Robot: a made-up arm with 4 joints. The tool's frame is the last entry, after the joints.
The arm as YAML. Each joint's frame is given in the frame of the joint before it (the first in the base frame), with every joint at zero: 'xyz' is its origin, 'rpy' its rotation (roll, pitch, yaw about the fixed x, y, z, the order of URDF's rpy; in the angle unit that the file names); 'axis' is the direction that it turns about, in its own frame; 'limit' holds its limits. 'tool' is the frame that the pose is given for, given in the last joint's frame.
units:
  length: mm
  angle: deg
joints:
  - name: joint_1
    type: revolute
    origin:
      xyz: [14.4, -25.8, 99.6]
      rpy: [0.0, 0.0, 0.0]
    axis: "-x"
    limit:
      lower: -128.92
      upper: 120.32
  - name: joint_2
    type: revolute
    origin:
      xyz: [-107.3, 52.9, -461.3]
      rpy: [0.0, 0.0, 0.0]
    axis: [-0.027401, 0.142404, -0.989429]
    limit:
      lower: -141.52
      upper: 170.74
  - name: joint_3
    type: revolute
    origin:
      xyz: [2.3, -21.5, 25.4]
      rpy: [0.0, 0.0, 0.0]
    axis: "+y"
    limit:
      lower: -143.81
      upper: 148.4
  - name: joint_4
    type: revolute
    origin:
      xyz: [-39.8, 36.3, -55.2]
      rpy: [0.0, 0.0, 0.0]
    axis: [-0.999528, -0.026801, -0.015]
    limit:
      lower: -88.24
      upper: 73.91
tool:
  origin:
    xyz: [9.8, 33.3, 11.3]
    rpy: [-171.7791, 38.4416, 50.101]
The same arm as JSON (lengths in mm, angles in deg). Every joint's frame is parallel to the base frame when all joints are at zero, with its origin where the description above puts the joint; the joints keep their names.
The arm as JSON. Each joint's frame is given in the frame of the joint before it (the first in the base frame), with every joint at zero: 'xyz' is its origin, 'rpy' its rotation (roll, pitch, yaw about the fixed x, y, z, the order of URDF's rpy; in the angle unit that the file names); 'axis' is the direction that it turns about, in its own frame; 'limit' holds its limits. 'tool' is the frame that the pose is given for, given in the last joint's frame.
{"units": {"length": "mm", "angle": "deg"}, "joints": [{"name": "joint_1", "type": "revolute", "origin": {"xyz": [14.4, -25.8, 99.6], "rpy": [0.0, 0.0, 0.0]}, "axis": [-1.0, 0.0, 0.0], "limit": {"lower": -128.92, "upper": 120.32}}, {"name": "joint_2", "type": "revolute", "origin": {"xyz": [-107.3, 52.9, -461.3], "rpy": [0.0, 0.0, 0.0]}, "axis": [-0.027401, 0.142404, -0.989429], "limit": {"lower": -141.52, "upper": 170.74}}, {"name": "joint_3", "type": "revolute", "origin": {"xyz": [2.3, -21.5, 25.4], "rpy": [0.0, 0.0, 0.0]}, "axis": [0.0, 1.0, 0.0], "limit": {"lower": -143.81, "upper": 148.4}}, {"name": "joint_4", "type": "revolute", "origin": {"xyz": [-39.8, 36.3, -55.2], "rpy": [0.0, 0.0, 0.0]}, "axis": [-0.999528, -0.026801, -0.015], "limit": {"lower": -88.24, "upper": 73.91}}], "tool": {"origin": {"xyz": [9.8, 33.3, 11.3], "rpy": [-171.78, 38.44, 50.1]}}}
